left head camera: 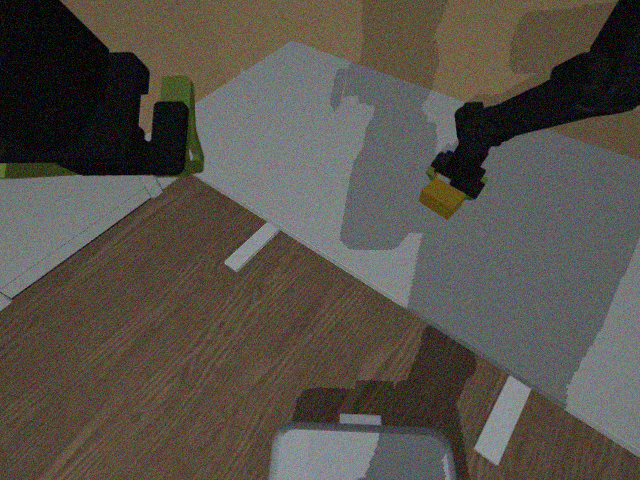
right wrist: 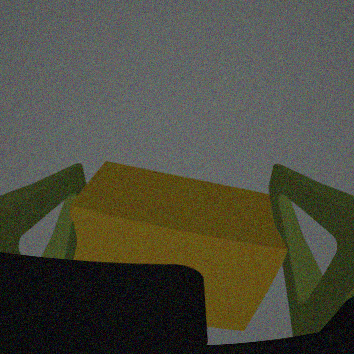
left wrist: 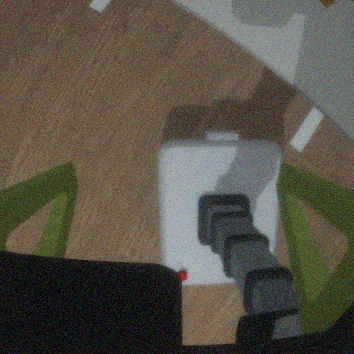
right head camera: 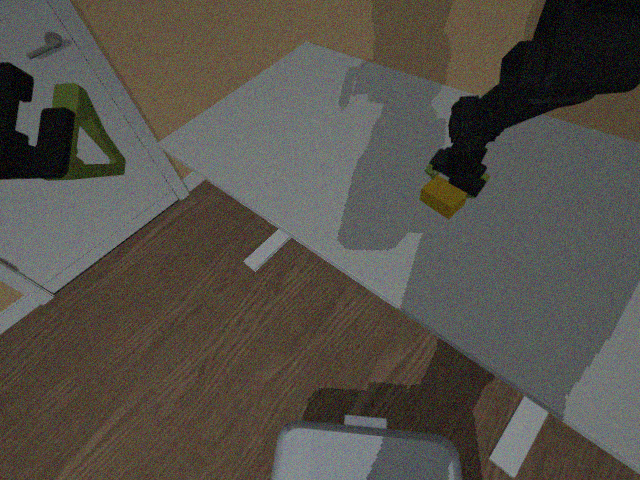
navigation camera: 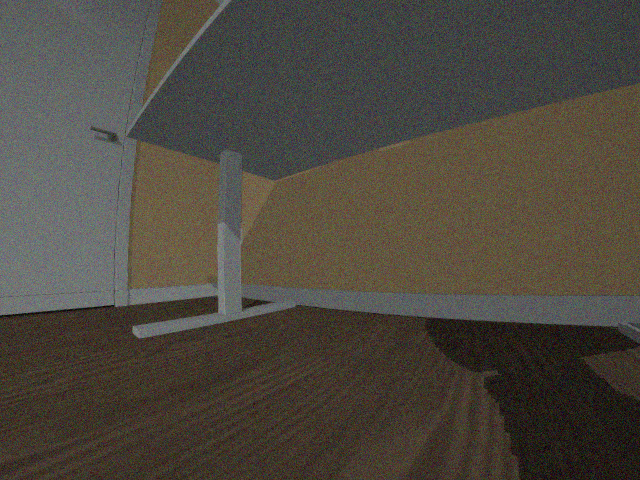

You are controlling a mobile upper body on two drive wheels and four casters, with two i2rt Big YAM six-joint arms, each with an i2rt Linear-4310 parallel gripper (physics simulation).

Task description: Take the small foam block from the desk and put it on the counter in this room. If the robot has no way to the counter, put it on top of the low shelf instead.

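Frame: origin at the left arm's base, x right, y ahead, z up, level; centimetres.
Seen in the pictures: left gripper, fingertip midpoint: (left head camera: 146, 165) (left wrist: 176, 173) (right head camera: 75, 169); right gripper, fingertip midpoint: (left head camera: 448, 189) (right wrist: 177, 175) (right head camera: 450, 188).
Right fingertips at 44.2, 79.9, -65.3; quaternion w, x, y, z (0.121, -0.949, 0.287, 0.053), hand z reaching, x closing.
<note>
Pixels of each thing's top centre, then the offset from my right fingertips to it, as dx, dy, dz. "spot": a spot on its surface instead.
- small foam block, middle of its top: (right wrist: 163, 284) (right head camera: 444, 189) (left head camera: 443, 191) -2.2, -3.3, +2.9
- handle, surface spot: (navigation camera: 105, 135) spot: -138.9, +57.5, +16.5
- desk's white leg, surface spot: (navigation camera: 230, 263) spot: -59.0, +47.1, -53.3
The small foam block (left head camera: 442, 198) (right head camera: 443, 196) (right wrist: 175, 240) is a yellow box at the grey desk (left head camera: 268, 144) (right head camera: 258, 155) (navigation camera: 361, 77). My right gripper (right wrist: 177, 175) is shut on it, with a green finger against each end; whether the block touches the desk top I cannot tell. A sliver of the block also shows at the top edge of the left wrist view. My left gripper (left wrist: 176, 173) is open and empty, away from the desk. The counter and the low shelf do not show in these views.
A white door (left head camera: 62, 206) (right head camera: 31, 217) (navigation camera: 56, 180) with a handle (navigation camera: 105, 135) stands left of the desk. The desk's white leg (navigation camera: 230, 263) and foot (navigation camera: 175, 325) stand on the brown wood floor. Tan walls (navigation camera: 439, 222) are behind. My white base (left head camera: 320, 454) (left wrist: 185, 210) is beside the desk edge.
</note>
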